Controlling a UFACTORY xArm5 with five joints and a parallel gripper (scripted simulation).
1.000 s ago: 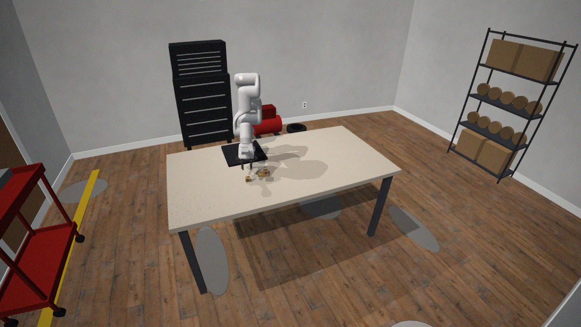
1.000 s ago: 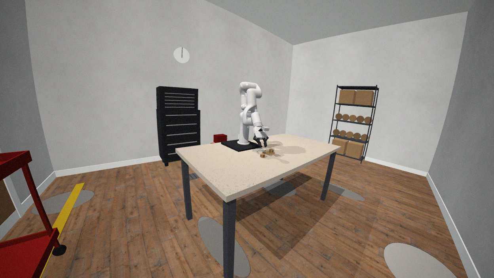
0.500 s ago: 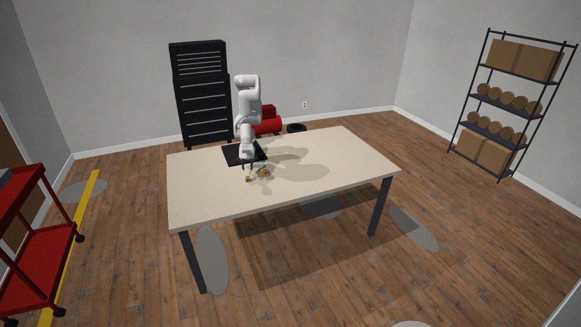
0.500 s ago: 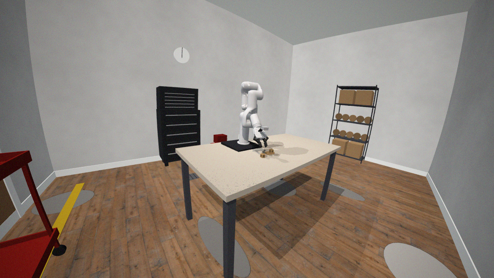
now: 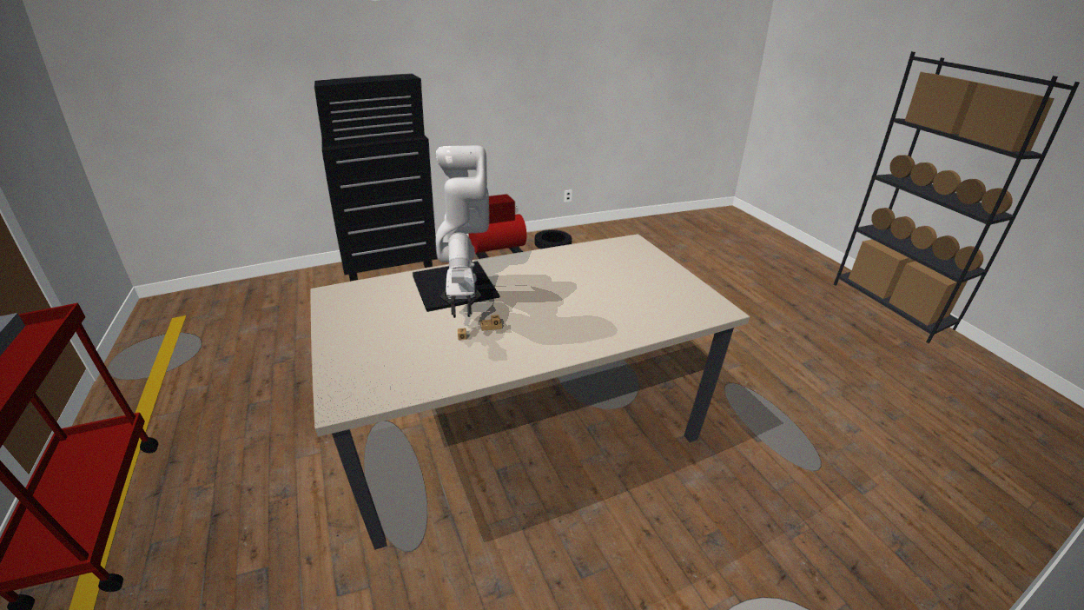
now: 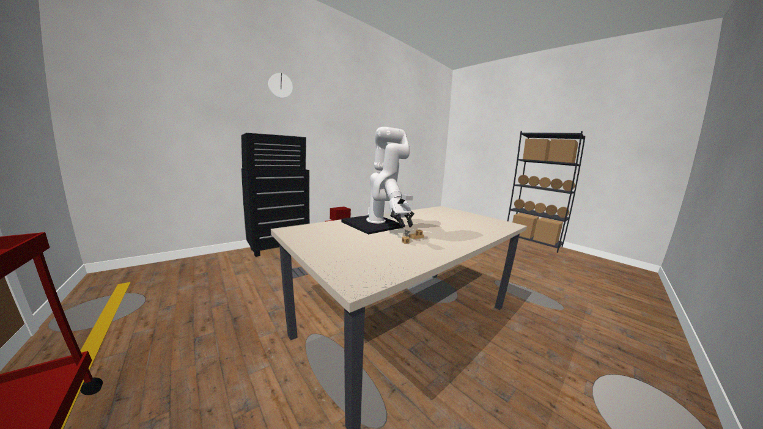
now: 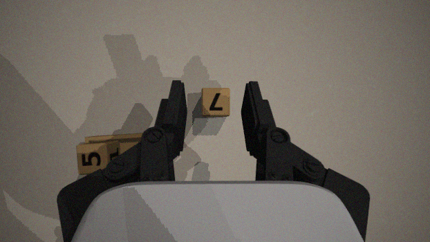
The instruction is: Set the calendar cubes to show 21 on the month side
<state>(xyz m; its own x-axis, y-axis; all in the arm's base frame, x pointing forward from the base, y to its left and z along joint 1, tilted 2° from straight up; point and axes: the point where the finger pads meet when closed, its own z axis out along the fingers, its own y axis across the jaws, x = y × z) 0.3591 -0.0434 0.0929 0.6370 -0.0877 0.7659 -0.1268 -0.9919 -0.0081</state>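
The wooden digit cube is 9 cm below my hand and 2 cm ahead of it. The rest, counted from my hand: wooden tray 11 cm to the left, 9 cm below, 3 cm behind.
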